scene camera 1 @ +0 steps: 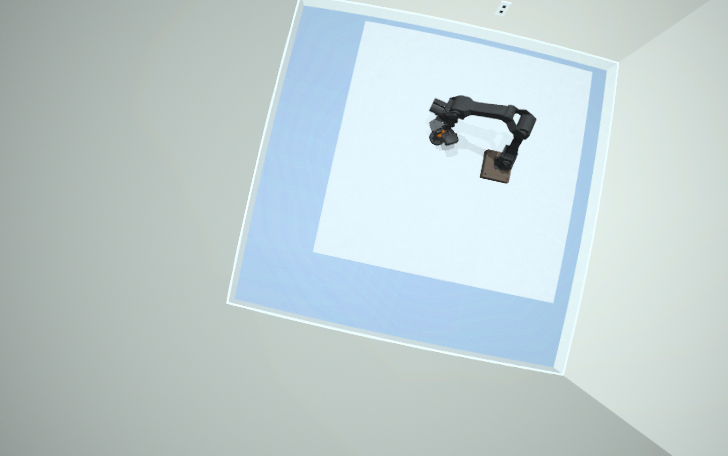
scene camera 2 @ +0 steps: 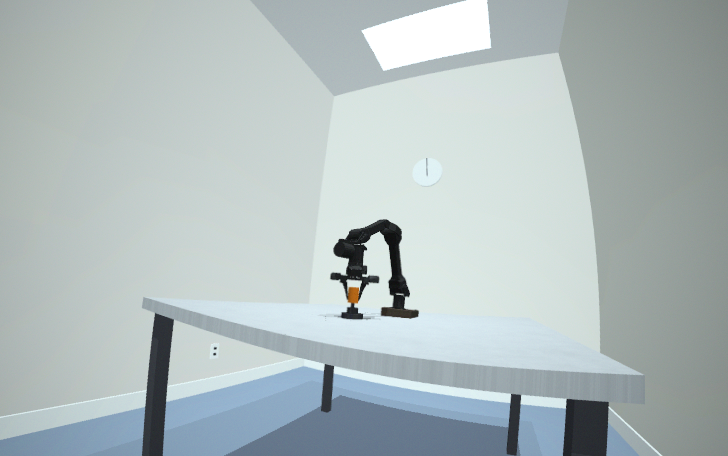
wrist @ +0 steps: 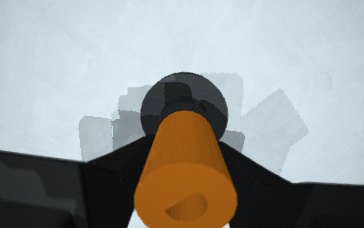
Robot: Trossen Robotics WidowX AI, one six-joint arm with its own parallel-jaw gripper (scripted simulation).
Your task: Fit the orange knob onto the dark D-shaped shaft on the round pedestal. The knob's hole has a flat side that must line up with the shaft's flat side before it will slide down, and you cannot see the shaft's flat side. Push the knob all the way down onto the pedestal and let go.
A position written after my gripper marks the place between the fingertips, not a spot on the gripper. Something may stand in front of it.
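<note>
An orange knob is held in my gripper [scene camera 2: 353,300], and the wrist view gives me another look at the gripper [wrist: 184,144]. There is a round dark pedestal [wrist: 180,91] that I can see too.
</note>
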